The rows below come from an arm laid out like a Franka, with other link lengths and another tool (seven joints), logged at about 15 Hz.
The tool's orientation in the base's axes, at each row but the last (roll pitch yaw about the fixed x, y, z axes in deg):
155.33, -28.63, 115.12
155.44, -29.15, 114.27
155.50, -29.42, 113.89
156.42, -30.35, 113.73
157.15, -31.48, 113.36
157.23, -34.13, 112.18
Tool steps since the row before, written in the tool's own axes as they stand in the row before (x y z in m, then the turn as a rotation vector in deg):
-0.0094, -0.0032, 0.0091, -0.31, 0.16, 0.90
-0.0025, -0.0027, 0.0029, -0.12, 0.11, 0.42
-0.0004, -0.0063, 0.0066, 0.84, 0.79, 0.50
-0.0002, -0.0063, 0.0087, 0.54, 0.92, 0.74
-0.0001, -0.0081, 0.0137, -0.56, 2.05, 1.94
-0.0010, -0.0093, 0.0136, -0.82, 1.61, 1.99
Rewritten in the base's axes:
0.0024, -0.0029, -0.0129, 0.43, 0.30, -0.81
-0.0010, -0.0008, -0.0045, 0.23, 0.17, -0.35
-0.0043, 0.0023, -0.0077, 0.53, 1.10, 0.30
-0.0042, 0.0038, -0.0092, 0.79, 1.03, 0.01
-0.0052, 0.0066, -0.0135, 2.41, 1.08, -1.14
-0.0062, 0.0064, -0.0139, 2.09, 0.85, -1.46

